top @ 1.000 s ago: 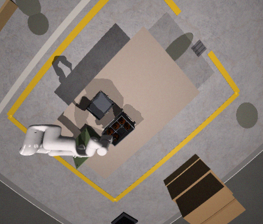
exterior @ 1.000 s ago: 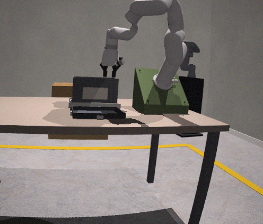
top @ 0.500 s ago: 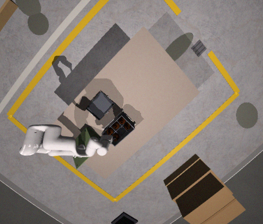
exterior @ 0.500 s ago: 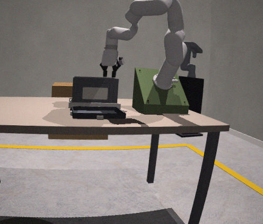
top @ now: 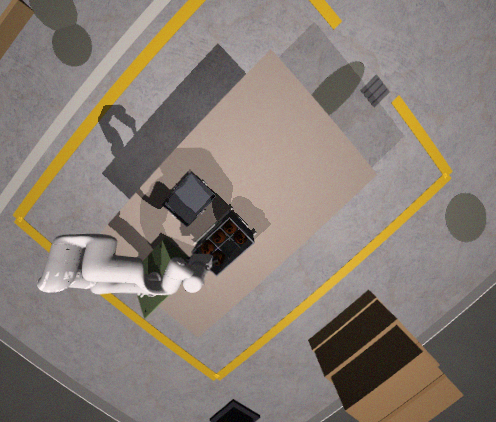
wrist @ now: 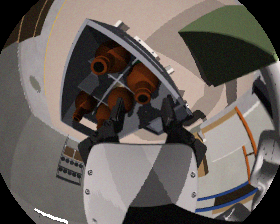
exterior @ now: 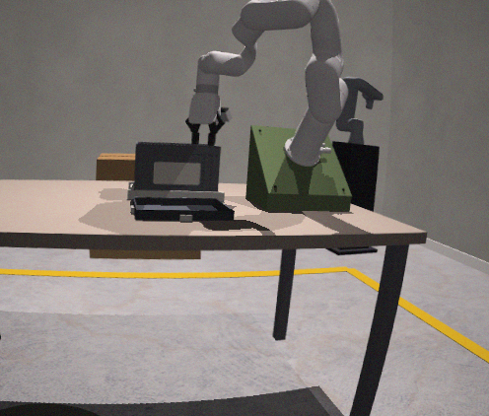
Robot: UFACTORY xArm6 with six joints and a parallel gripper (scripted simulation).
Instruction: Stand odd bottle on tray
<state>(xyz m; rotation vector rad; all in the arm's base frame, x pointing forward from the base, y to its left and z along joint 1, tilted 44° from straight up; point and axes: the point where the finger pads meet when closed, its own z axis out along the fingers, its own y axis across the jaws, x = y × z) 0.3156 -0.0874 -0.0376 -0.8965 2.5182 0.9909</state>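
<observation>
Now: the glass bottle 10 mm behind my hand, 80 mm to the right of it and 110 mm below it. Also, from my hand: dark crate: 80 mm ahead, 50 mm to the right, 110 mm below; then flat dark tray: 120 mm ahead, 240 mm to the left, 180 mm below.
</observation>
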